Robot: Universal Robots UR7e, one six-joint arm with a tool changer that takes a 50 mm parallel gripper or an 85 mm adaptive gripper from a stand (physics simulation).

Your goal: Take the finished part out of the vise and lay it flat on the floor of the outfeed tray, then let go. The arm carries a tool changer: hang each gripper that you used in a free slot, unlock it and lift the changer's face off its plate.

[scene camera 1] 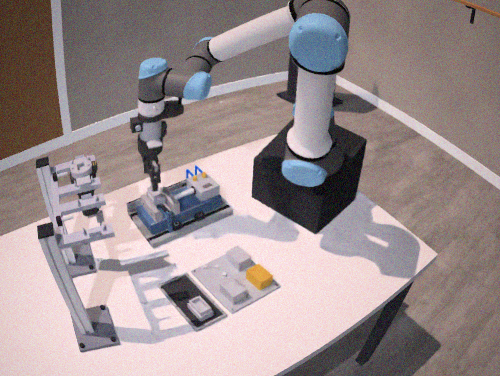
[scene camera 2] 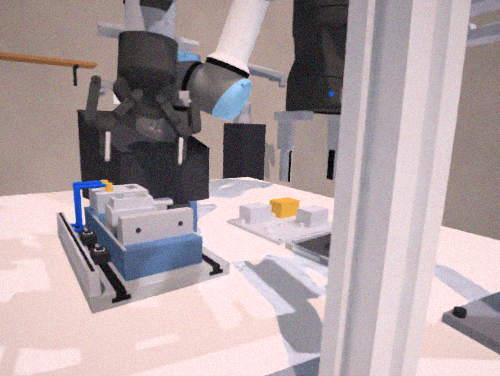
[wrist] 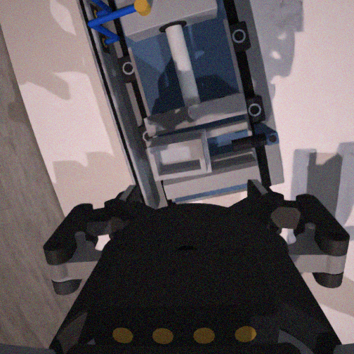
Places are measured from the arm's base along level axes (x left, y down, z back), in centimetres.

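Pixels of known places: hand, tool point: [scene camera 2: 149, 26]; arm's base, link origin: [scene camera 2: 162, 131].
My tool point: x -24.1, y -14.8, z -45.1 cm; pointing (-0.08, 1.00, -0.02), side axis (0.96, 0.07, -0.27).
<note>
Ahead of a thing's pixels: the offset from my tool point to its top centre. "pt": to the spot under its first point.
The finished part {dx -2.6, dy +22.6, dz +1.5 cm} [scene camera 1: 156, 196] [wrist: 204, 155], a light grey block with a rectangular pocket, sits in the blue vise {dx -0.1, dy +24.2, dz +8.0 cm} [scene camera 1: 197, 210] [scene camera 2: 162, 255] [wrist: 220, 60] between its jaws; in the scene camera 2 view the front jaw hides its lower side. My adaptive gripper [scene camera 1: 155, 185] [scene camera 2: 144, 150] [wrist: 195, 191] points down above the vise. Its fingers are wide apart and empty, with their tips a little above the part. The outfeed tray [scene camera 1: 176, 286] [scene camera 2: 306, 247], with a dark floor, lies on the table. Another light grey pocketed part {dx +36.4, dy +30.0, dz -11.1 cm} [scene camera 1: 200, 308] lies near one end of it.
The tool stand [scene camera 1: 62, 280] [scene camera 2: 390, 200] has several arms; the parallel gripper [scene camera 1: 90, 200] [scene camera 2: 317, 65] hangs in it. A grey pallet {pt dx +27.2, dy +33.3, dz -0.3 cm} [scene camera 1: 210, 274] beside the tray bears an orange block {dx +37.4, dy +29.7, dz +8.5 cm} [scene camera 1: 259, 276] [scene camera 2: 285, 207] and two grey blocks. Blue bent tubes {pt dx -5.6, dy +25.9, dz +19.3 cm} [scene camera 1: 194, 173] [scene camera 2: 77, 205] [wrist: 112, 18] stand at the vise.
</note>
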